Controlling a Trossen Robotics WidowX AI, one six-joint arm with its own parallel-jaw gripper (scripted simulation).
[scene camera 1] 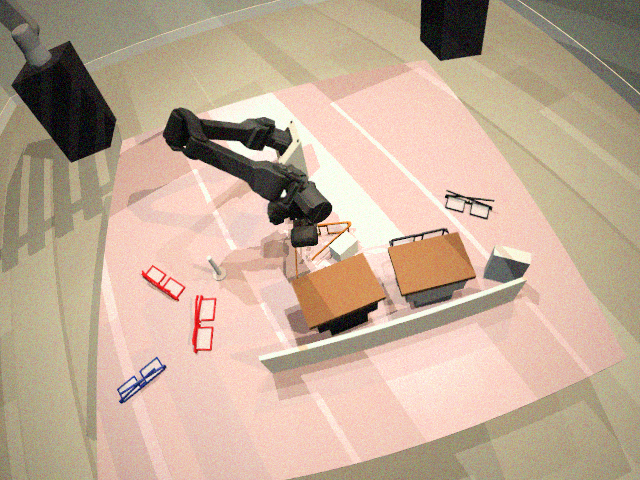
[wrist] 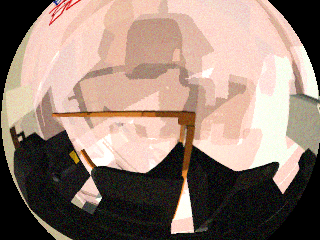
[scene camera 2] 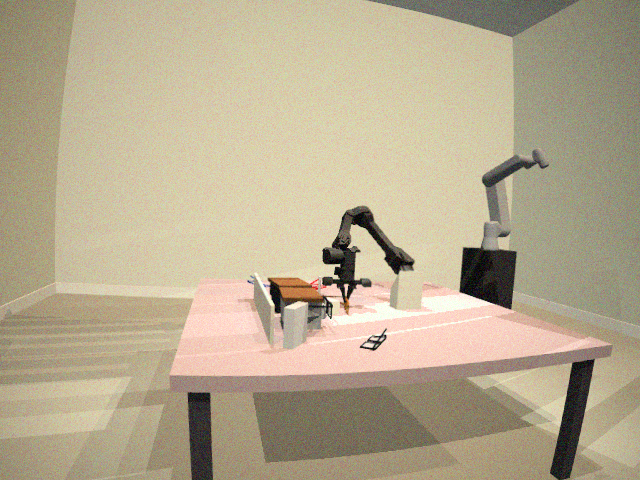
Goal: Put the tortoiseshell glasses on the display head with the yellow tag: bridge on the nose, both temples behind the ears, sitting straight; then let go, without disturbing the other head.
In view: my gripper [scene camera 1: 309, 231], a grey block [scene camera 1: 505, 264] and a long white wall [scene camera 1: 403, 327].
The grey block shows as well in scene camera 2 [scene camera 2: 295, 315]. My gripper is seen too in the wrist view [wrist: 183, 146] and in scene camera 2 [scene camera 2: 345, 303]. The long white wall shows as well in the wrist view [wrist: 26, 122] and in scene camera 2 [scene camera 2: 266, 309]. The wrist view does not show the grey block, which is hidden by my gripper.
